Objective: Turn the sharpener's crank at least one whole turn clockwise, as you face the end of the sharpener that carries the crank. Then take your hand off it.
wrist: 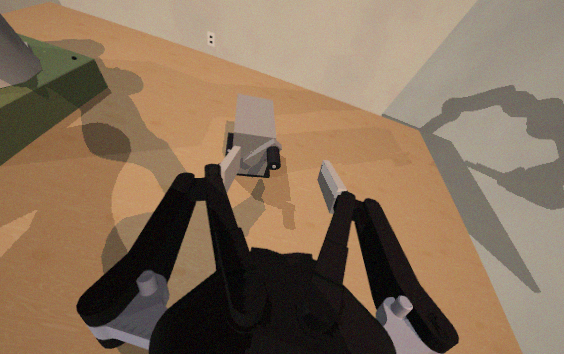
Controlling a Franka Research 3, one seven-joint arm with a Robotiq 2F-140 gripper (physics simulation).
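The sharpener (255, 117) is a grey box on a dark base, standing on the table a little above the middle of the wrist view, its crank end facing my gripper. The crank's light arm (261, 149) slants up to the right across that end. Its black handle (273, 157) is at the upper right of the end face and points toward me. My gripper (280, 164) is open, with nothing between the fingers. It is on the near side of the sharpener. The left fingertip overlaps the sharpener's lower left in the view; the right fingertip is to the right of the handle, apart from it.
A green box-like block (60, 75) is at the upper left, with a grey rounded object (17, 57) over it at the frame edge. The wooden table (165, 95) ends at a wall with an outlet (211, 39). Another wall is on the right. Arm shadows fall across the table and right wall.
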